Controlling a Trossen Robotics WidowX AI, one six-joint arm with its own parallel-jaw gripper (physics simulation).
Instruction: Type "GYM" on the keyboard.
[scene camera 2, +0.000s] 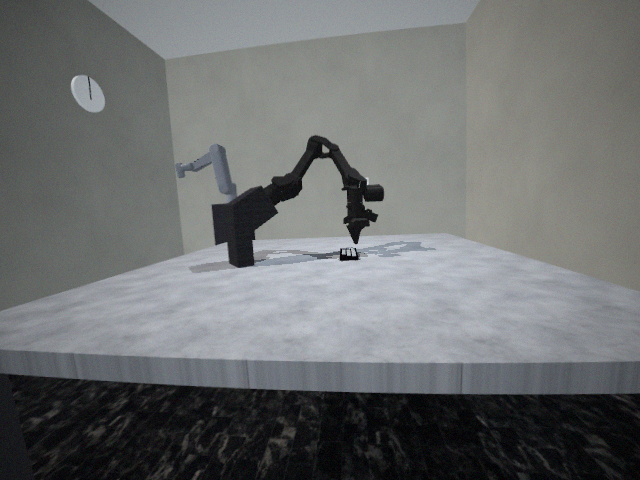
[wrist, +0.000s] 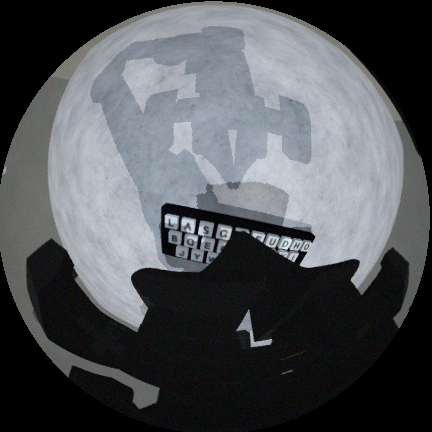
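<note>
A small black keyboard with white letter keys lies on the table. In the wrist view its far row reads L, A, S, G, then a partly hidden stretch, then U, D, H, O. The G key and the Y key show to the left of the fingertips. The M key cannot be made out; the fingers hide the middle and right of the two nearer rows. My gripper is shut and empty, pointing down a little above the keyboard.
The pale table bears the arm's black base to the left of the keyboard. The arm's shadow falls across the table around the keyboard. A grey arm shows behind the base. A round clock hangs on the left wall.
</note>
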